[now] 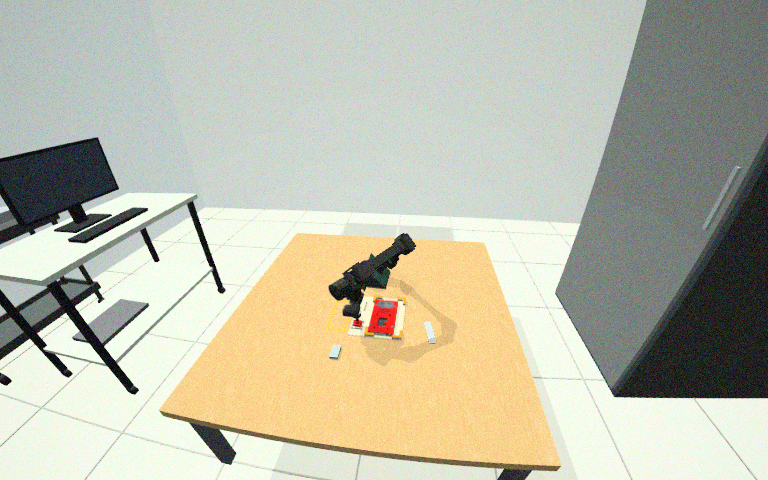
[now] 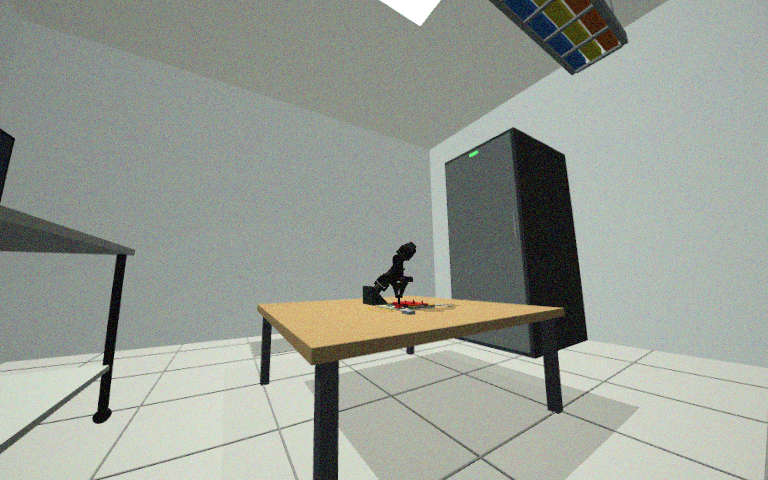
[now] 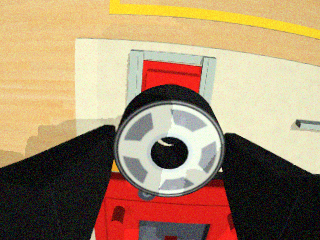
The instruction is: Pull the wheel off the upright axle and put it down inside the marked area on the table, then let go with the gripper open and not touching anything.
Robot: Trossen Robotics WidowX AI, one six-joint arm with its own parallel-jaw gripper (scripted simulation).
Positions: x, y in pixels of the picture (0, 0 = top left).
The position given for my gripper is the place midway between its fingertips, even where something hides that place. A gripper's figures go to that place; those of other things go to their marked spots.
Labels:
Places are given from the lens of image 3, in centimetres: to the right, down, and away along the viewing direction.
my gripper (image 3: 169, 140): 0, 1, 10
wheel (image 3: 168, 110): 0, 0, 9
cream base plate (image 3: 262, 98): 7, -1, 16
The marked spots on the cream base plate and the wheel are 10 cm apart.

